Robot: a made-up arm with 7 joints. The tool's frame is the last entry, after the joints.
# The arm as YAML. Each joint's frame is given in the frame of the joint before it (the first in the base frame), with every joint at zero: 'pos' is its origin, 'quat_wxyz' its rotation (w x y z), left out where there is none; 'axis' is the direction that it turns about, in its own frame. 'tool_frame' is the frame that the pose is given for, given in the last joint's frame.
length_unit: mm
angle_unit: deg
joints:
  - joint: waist
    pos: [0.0, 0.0, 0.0]
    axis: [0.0, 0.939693, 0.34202]
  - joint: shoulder
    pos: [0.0, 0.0, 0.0]
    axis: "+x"
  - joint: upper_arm
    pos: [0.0, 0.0, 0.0]
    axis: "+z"
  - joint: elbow
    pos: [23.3, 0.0, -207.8]
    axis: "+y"
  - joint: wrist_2
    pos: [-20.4, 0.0, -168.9]
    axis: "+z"
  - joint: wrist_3
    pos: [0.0, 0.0, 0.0]
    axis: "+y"
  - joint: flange
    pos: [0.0, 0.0, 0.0]
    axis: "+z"
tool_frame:
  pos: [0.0, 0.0, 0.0]
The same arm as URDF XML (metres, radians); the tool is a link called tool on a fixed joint. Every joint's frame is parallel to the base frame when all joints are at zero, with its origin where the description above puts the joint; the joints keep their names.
<robot name="arm">
  <joint name="tool_joint" type="fixed">
    <parent link="link7"/>
    <child link="tool"/>
    <origin xyz="0.0000 0.0000 0.0000" rpy="0.0000 0.0000 0.0000"/>
  </joint>
  <joint name="flange" type="continuous">
    <parent link="link6"/>
    <child link="link7"/>
    <origin xyz="0.0000 0.0000 0.0000" rpy="0.0000 0.0000 0.0000"/>
    <axis xyz="0 0 1"/>
  </joint>
  <joint name="wrist_3" type="continuous">
    <parent link="link5"/>
    <child link="link6"/>
    <origin xyz="0.0000 0.0000 0.0000" rpy="0.0000 0.0000 0.0000"/>
    <axis xyz="0 1 0"/>
  </joint>
  <joint name="wrist_2" type="continuous">
    <parent link="link4"/>
    <child link="link5"/>
    <origin xyz="-0.0204 0.0000 -0.1689" rpy="0.0000 0.0000 0.0000"/>
    <axis xyz="0 0 1"/>
  </joint>
  <joint name="elbow" type="continuous">
    <parent link="link3"/>
    <child link="link4"/>
    <origin xyz="0.0233 0.0000 -0.2078" rpy="0.0000 0.0000 0.0000"/>
    <axis xyz="0 1 0"/>
  </joint>
  <joint name="upper_arm" type="continuous">
    <parent link="link2"/>
    <child link="link3"/>
    <origin xyz="0.0000 0.0000 0.0000" rpy="0.0000 0.0000 0.0000"/>
    <axis xyz="0 0 1"/>
  </joint>
  <joint name="shoulder" type="continuous">
    <parent link="link1"/>
    <child link="link2"/>
    <origin xyz="0.0000 0.0000 0.0000" rpy="0.0000 0.0000 0.0000"/>
    <axis xyz="1 0 0"/>
  </joint>
  <joint name="waist" type="continuous">
    <parent link="base_link"/>
    <child link="link1"/>
    <origin xyz="0.0000 0.0000 0.0000" rpy="0.0000 0.0000 0.0000"/>
    <axis xyz="0 0.9397 0.342"/>
  </joint>
  <link name="base_link"/>
  <link name="link1"/>
  <link name="link2"/>
  <link name="link3"/>
  <link name="link4"/>
  <link name="link5"/>
  <link name="link6"/>
  <link name="link7"/>
  <link name="tool"/>
</robot>

